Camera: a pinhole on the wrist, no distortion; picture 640 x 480 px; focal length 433.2 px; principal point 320.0 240.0 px. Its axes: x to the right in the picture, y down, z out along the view. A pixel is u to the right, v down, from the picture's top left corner.
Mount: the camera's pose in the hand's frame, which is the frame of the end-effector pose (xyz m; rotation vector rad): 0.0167 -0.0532 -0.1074 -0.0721 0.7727 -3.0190
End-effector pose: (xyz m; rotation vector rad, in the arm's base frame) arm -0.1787 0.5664 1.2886 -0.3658 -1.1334 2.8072
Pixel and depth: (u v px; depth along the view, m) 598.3 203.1 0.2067
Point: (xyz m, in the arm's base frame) -0.0994 0.5913 1.4672
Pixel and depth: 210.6 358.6 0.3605
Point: -0.3431 0.7055 1.5892
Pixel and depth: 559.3 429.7 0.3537
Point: -0.0615 0.7109 1.6660
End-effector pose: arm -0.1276 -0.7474 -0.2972 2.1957 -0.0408 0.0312
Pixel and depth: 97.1 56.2 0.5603
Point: 0.2102 -1.0874 -0.6532
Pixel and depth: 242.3 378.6 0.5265
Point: 0.0326 -0.7049 -0.8140
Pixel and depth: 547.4 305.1 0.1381
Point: -0.1702 -0.6697 -0.4163
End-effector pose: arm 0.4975 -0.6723 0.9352 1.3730 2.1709 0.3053
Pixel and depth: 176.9 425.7 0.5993
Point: 0.1500 -0.7333 0.3595
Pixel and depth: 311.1 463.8 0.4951
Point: 0.2006 -0.8761 0.5117
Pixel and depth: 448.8 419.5 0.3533
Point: 0.3256 -0.9067 0.6814
